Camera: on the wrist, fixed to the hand. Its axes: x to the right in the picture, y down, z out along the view.
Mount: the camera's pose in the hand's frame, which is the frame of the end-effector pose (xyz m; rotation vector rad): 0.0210 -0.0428 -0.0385 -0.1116 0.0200 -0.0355
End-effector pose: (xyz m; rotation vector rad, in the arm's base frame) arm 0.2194 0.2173 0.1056 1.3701 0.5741 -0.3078
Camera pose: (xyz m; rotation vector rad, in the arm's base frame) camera 0.2064 0.2493 0.0550 1.2577 0.6238 -0.2868
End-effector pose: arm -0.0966 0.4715 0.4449 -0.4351 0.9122 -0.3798
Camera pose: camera -0.1220 0.4172 0.4321 -0.5513 0.9491 -0.3673
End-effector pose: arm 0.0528 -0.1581 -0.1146 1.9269 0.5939 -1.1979
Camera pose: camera 0.0519 -0.1020 -0.1392 1.8433 0.6937 -1.1444
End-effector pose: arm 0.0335 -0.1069 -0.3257 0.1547 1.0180 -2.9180
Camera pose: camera 0.0123 -0.0497 -0.3315 0.1632 1.1953 -2.8870
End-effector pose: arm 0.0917 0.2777 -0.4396 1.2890 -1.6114 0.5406
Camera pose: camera 0.1470 0.2839 -0.4138 1.2232 -1.5769 0.4343
